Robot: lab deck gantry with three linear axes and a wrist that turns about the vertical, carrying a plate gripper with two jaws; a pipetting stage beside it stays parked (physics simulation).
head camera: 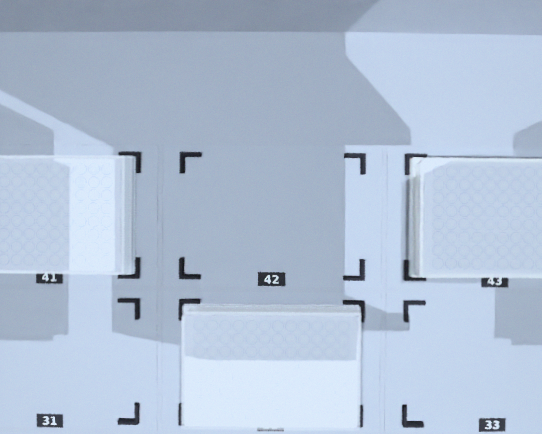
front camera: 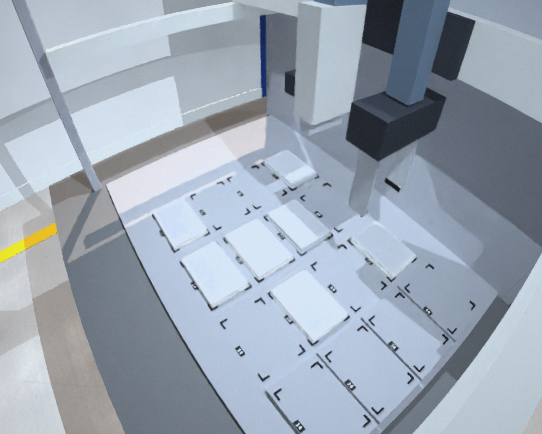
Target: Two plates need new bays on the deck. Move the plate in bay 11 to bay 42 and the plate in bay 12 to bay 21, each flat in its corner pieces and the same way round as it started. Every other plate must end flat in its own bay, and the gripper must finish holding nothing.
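Frame: origin at the robot's base, x ahead, y left, z up, level; metres.
Seen in the pictures: gripper, fingertip midpoint: (front camera: 376,197); robot's base, origin of the base link: (front camera: 153,215).
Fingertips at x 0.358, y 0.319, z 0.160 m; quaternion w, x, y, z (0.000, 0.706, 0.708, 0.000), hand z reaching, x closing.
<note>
Pixels of each thing's top centre, then the offset from my fingertips to it. "pt": a spot on its surface instead.
- Bay 42, surface spot: (head camera: 271,215) (front camera: 332,205) pt 0.160 m down, 0.131 m back, 0.046 m left
- Bay 21, surface spot: (front camera: 220,204) pt 0.160 m down, 0.291 m back, 0.166 m right
- bay 41, surface spot: (head camera: 90,215) pt 0.146 m down, 0.256 m back, 0.045 m left
- bay 43, surface spot: (head camera: 480,220) (front camera: 377,240) pt 0.146 m down, 0.013 m ahead, 0.043 m left
- bay 32, surface spot: (head camera: 271,390) (front camera: 293,225) pt 0.145 m down, 0.130 m back, 0.075 m right
- bay 22, surface spot: (front camera: 259,248) pt 0.146 m down, 0.122 m back, 0.171 m right
- bay 23, surface spot: (front camera: 309,306) pt 0.145 m down, 0.040 m ahead, 0.174 m right
The white plate (front camera: 180,223) in bay 11 lies flat at the left of the deck in the front view. The white plate (front camera: 215,274) in bay 12 lies flat beside it. Bay 42 (front camera: 326,202) (head camera: 271,215) holds no plate; its four corner pieces show in the head view. Bay 21 (front camera: 220,204) also holds no plate. My gripper (front camera: 375,199) is open and empty, its two jaws wide apart, high above the back of the deck. The jaws do not show in the head view, which is centred near bay 42.
Other plates lie in bay 41 (front camera: 290,167) (head camera: 90,215), bay 43 (front camera: 382,249) (head camera: 480,220), bay 32 (front camera: 300,226) (head camera: 271,390), bay 22 (front camera: 259,248) and bay 23 (front camera: 309,306). The pale pipetting stage (front camera: 327,65) hangs left of the gripper in the front view.
</note>
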